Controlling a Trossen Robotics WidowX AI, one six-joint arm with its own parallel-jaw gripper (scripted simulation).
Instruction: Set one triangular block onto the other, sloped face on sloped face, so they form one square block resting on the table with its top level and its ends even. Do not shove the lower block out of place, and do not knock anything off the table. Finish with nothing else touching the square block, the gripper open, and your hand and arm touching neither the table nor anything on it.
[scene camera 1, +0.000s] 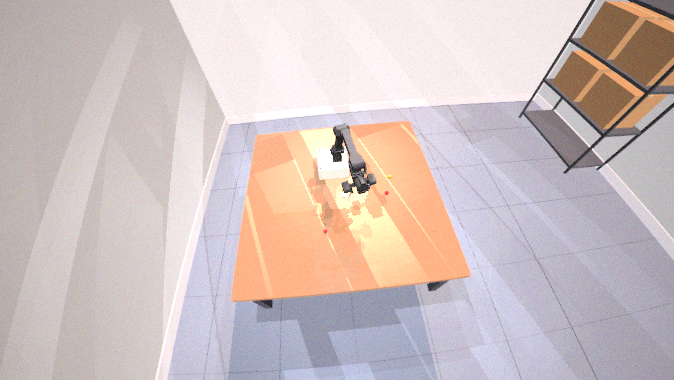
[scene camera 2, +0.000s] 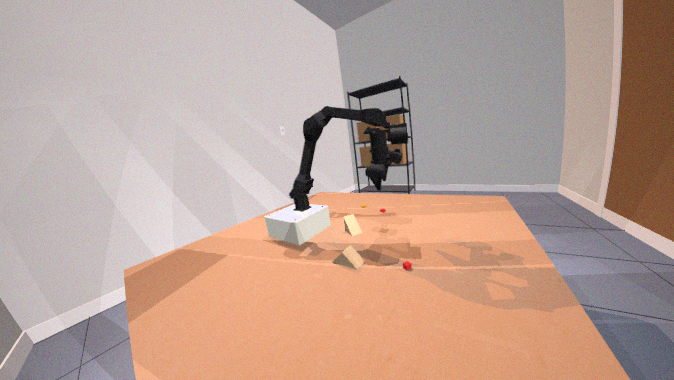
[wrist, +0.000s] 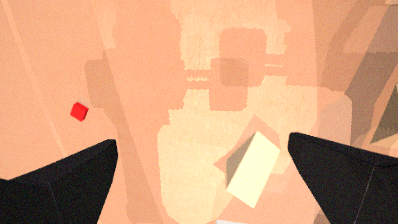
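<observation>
You'd find the gripper (scene camera 2: 381, 185) open and holding nothing. The wrist camera has the gripper too, at (wrist: 205, 144).
</observation>
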